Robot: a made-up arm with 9 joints. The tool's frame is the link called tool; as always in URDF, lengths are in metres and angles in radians. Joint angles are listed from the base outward.
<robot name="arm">
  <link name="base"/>
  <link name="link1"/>
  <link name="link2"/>
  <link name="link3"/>
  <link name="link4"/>
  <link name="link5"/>
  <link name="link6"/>
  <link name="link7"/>
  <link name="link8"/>
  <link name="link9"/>
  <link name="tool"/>
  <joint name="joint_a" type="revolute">
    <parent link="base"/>
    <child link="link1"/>
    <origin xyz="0 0 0.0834"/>
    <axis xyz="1 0 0"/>
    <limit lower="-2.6" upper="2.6"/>
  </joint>
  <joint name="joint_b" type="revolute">
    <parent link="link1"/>
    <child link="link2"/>
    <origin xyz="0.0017 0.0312 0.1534"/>
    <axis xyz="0 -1 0"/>
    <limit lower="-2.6" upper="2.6"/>
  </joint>
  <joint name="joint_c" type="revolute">
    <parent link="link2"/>
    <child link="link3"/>
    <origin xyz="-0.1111 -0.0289 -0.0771"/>
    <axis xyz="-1 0 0"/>
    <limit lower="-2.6" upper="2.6"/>
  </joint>
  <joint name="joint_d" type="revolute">
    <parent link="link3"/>
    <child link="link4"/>
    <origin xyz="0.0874 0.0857 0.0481"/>
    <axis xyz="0 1 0"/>
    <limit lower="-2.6" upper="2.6"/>
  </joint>
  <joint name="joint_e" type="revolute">
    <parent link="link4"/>
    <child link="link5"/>
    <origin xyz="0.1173 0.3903 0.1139"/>
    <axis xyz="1 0 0"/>
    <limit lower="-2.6" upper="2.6"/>
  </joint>
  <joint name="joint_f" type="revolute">
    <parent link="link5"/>
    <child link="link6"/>
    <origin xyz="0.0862 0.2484 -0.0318"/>
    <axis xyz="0 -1 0"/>
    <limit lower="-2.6" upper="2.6"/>
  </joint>
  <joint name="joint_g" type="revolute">
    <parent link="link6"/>
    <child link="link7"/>
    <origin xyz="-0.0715 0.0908 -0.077"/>
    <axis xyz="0 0 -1"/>
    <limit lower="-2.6" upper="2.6"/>
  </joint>
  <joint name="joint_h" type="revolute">
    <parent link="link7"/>
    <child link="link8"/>
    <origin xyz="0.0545 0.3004 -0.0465"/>
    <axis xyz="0 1 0"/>
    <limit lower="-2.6" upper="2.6"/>
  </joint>
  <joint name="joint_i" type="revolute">
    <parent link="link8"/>
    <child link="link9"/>
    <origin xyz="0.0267 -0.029 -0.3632"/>
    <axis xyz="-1 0 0"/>
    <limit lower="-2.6" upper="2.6"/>
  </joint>
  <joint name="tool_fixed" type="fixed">
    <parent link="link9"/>
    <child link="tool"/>
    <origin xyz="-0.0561 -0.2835 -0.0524"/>
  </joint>
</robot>
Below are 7 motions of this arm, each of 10 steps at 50 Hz.
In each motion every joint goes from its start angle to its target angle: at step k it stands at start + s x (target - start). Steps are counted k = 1, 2, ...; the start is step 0. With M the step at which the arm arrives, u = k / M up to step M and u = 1 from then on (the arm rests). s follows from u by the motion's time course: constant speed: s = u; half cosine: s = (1 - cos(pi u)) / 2; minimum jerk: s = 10 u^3 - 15 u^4 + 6 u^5.
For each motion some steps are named. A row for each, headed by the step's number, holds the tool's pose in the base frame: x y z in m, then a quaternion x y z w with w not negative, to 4 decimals.
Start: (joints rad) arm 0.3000 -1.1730 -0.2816 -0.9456 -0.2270 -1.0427 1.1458 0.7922 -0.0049
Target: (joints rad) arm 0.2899 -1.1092 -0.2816 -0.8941 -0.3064 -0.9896 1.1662 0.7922 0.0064
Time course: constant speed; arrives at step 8
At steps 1, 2, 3, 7, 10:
1: -0.0148 0.9156 0.6210 -0.0298 0.7830 -0.4997 0.3691
2: -0.0174 0.9169 0.6124 -0.0314 0.7790 -0.5040 0.3717
3: -0.0200 0.9181 0.6037 -0.0330 0.7749 -0.5082 0.3743
7: -0.0301 0.9216 0.5688 -0.0393 0.7583 -0.5249 0.3846
10: -0.0326 0.9221 0.5600 -0.0409 0.7541 -0.5290 0.3872

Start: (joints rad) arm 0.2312 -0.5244 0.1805 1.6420 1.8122 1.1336 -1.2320 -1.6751 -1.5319
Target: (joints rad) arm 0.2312 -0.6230 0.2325 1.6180 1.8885 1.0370 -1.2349 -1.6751 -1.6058
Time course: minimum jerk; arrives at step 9
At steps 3, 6, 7, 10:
3: 0.8153 0.5040 -0.6243 0.4947 -0.5432 0.1099 0.6694
6: 0.7805 0.4705 -0.6556 0.4989 -0.5410 0.1027 0.6692
7: 0.7725 0.4628 -0.6620 0.4999 -0.5406 0.1013 0.6691
10: 0.7679 0.4584 -0.6656 0.5004 -0.5404 0.1005 0.6689

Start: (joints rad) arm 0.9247 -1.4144 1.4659 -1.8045 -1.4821 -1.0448 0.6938 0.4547 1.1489
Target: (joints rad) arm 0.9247 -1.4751 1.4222 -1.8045 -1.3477 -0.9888 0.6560 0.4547 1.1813
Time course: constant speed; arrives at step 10
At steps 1, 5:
1: -0.4054 0.2744 0.0893 -0.5460 0.1152 -0.3157 0.7674
5: -0.4298 0.2816 0.1027 -0.5607 0.1082 -0.2749 0.7735

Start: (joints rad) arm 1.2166 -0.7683 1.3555 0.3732 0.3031 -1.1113 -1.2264 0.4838 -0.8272
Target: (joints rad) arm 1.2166 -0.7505 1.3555 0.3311 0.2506 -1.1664 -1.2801 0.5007 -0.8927
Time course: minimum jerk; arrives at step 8
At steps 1, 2, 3, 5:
1: -0.7640 0.1347 0.4971 0.2172 0.9402 0.2499 0.0801
2: -0.7623 0.1335 0.4981 0.2162 0.9412 0.2477 0.0784
3: -0.7589 0.1311 0.5000 0.2143 0.9430 0.2432 0.0752
5: -0.7501 0.1255 0.5052 0.2094 0.9477 0.2312 0.0670

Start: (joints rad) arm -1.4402 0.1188 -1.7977 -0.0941 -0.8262 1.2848 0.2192 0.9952 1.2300
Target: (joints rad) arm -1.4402 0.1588 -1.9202 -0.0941 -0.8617 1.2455 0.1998 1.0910 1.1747
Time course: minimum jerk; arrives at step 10
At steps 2, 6, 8, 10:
2: 0.2590 0.8344 0.0796 -0.6574 -0.1788 -0.0974 0.7255
6: 0.2342 0.8201 0.1193 -0.6330 -0.1474 -0.0694 0.7568
8: 0.2240 0.8133 0.1353 -0.6223 -0.1342 -0.0573 0.7690
10: 0.2217 0.8117 0.1388 -0.6199 -0.1313 -0.0546 0.7717

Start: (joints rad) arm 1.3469 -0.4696 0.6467 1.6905 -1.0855 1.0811 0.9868 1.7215 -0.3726
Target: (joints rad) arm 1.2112 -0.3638 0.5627 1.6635 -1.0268 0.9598 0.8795 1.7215 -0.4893
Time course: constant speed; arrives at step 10
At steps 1, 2, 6, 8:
1: -0.7876 -0.0232 0.5808 -0.0993 0.8801 0.1221 0.4479
2: -0.7856 -0.0113 0.5875 -0.0988 0.8819 0.1106 0.4476
6: -0.7767 0.0369 0.6124 -0.0966 0.8875 0.0649 0.4459
8: -0.7716 0.0614 0.6239 -0.0954 0.8895 0.0423 0.4448

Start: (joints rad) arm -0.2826 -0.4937 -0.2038 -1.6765 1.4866 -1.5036 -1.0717 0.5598 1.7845
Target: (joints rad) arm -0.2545 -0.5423 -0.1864 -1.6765 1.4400 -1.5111 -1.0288 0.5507 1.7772
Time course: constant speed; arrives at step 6
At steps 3, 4, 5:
3: -0.5632 0.3581 0.4391 -0.3044 -0.6172 0.7101 0.1486
4: -0.5636 0.3631 0.4456 -0.3058 -0.6125 0.7120 0.1561
5: -0.5638 0.3680 0.4522 -0.3070 -0.6078 0.7138 0.1636

